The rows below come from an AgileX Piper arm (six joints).
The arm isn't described. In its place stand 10 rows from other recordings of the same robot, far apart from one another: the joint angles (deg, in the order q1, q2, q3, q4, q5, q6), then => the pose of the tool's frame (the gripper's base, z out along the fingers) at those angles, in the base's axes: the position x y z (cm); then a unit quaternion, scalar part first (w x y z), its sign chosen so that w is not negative.
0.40, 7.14, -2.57, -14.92, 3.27, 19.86 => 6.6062, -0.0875, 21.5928, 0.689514, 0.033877, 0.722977, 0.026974
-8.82, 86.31, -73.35, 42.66, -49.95, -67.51 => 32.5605, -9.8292, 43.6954, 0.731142, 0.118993, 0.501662, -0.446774
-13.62, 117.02, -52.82, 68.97, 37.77, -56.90 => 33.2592, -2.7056, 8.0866, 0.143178, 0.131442, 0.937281, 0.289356
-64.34, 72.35, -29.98, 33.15, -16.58, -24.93 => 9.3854, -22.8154, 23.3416, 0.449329, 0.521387, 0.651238, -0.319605
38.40, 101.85, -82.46, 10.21, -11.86, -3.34 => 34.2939, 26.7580, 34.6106, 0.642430, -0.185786, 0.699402, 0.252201
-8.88, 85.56, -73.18, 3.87, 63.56, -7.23 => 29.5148, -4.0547, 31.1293, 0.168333, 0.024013, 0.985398, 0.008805
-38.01, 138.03, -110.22, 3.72, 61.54, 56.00 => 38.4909, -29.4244, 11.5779, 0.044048, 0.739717, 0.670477, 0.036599
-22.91, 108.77, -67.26, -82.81, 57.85, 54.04 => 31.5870, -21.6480, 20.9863, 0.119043, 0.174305, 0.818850, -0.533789
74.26, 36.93, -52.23, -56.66, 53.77, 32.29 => 8.3291, 6.9463, 41.1963, 0.625928, -0.339059, 0.700313, 0.053048
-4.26, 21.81, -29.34, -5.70, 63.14, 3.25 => 4.9092, -1.1742, 26.9678, 0.336119, 0.055394, 0.938734, -0.052297
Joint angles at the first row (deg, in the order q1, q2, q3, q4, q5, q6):
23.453, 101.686, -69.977, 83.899, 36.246, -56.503
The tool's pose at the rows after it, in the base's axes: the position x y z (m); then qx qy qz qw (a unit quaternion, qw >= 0):
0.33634 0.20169 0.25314 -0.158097 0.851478 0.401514 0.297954
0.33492 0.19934 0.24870 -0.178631 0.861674 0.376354 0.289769
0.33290 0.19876 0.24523 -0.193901 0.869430 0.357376 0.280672
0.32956 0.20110 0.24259 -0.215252 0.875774 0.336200 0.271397
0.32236 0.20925 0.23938 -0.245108 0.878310 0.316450 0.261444
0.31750 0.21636 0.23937 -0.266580 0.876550 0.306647 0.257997
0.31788 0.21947 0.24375 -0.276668 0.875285 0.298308 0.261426
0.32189 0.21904 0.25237 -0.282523 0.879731 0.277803 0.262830
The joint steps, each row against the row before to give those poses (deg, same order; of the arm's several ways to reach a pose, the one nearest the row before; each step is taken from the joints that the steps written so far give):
0.000, 0.001, 0.000, -8.890, -0.648, 4.518
0.001, -0.001, 0.002, -5.645, -0.001, 2.288
0.267, 0.000, -0.002, -4.567, 0.103, 2.278
0.843, 0.001, -0.237, -5.208, 0.093, 2.574
1.948, 0.000, -0.026, -4.816, -0.121, 2.014
1.500, -0.001, -0.346, -2.631, 0.000, 0.927
0.586, 0.001, -1.210, -2.545, 0.129, 1.595
0.107, -0.001, -2.553, -6.214, 1.083, 5.069

